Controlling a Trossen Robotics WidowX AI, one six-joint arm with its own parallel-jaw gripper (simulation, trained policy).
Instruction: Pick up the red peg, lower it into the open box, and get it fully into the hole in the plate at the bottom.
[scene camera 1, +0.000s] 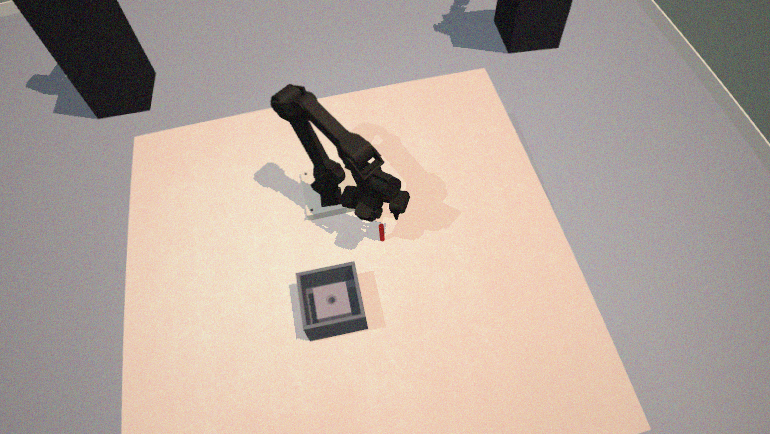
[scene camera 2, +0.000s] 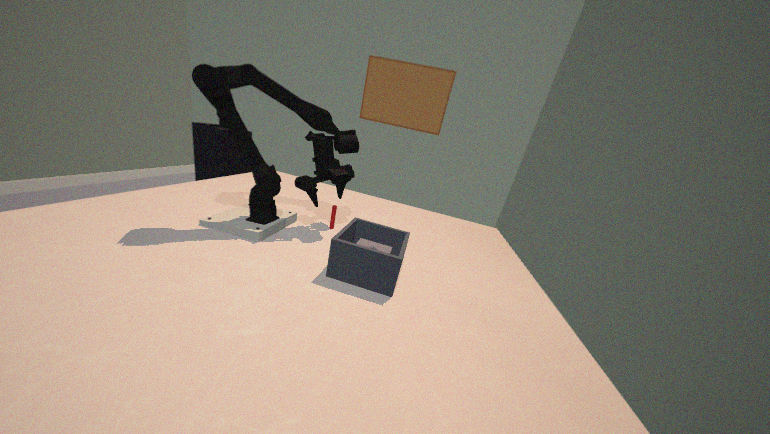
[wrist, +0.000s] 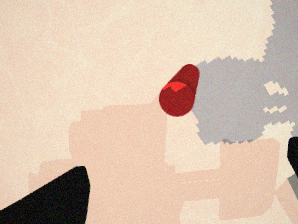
Scene:
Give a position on a red peg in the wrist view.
177, 97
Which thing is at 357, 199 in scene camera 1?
The gripper.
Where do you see a plate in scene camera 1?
332, 301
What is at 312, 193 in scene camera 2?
The gripper.

